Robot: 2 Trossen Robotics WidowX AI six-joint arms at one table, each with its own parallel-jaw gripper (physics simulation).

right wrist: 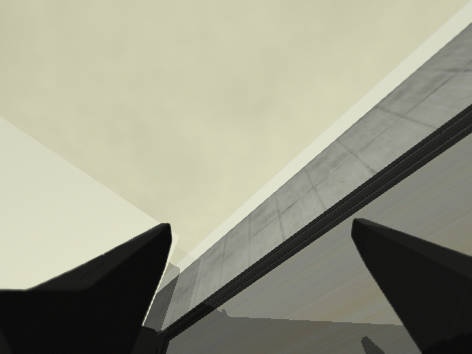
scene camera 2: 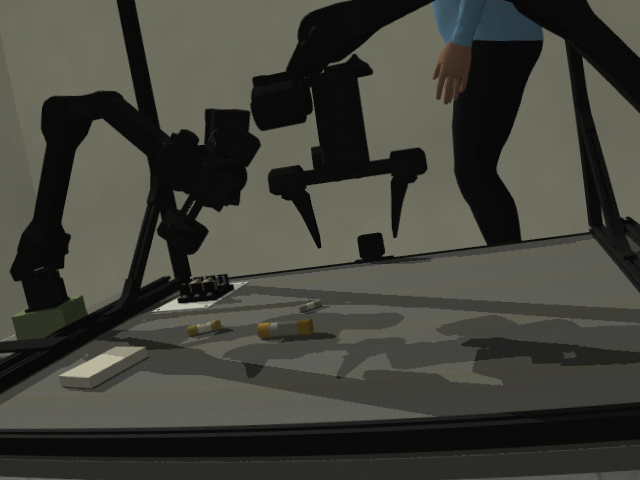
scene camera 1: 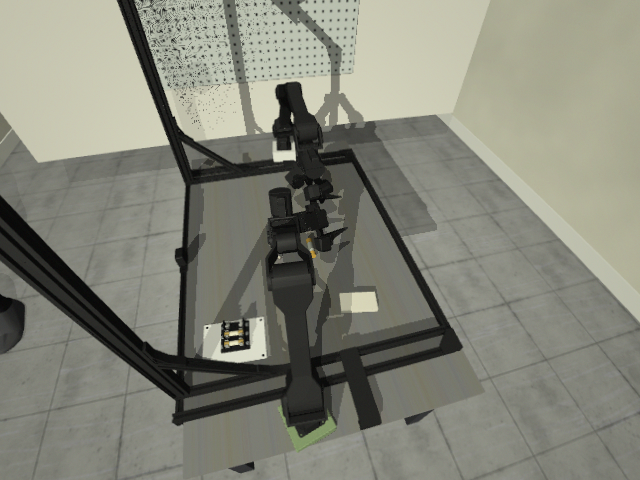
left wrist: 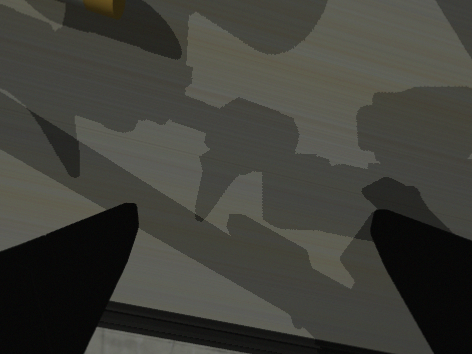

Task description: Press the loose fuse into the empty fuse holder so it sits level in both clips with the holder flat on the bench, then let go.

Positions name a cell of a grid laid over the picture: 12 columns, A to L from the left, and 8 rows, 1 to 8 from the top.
Scene:
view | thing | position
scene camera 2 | my left gripper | G5
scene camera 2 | my right gripper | D4
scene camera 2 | yellow-capped fuse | F6
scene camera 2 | pale flat block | B7

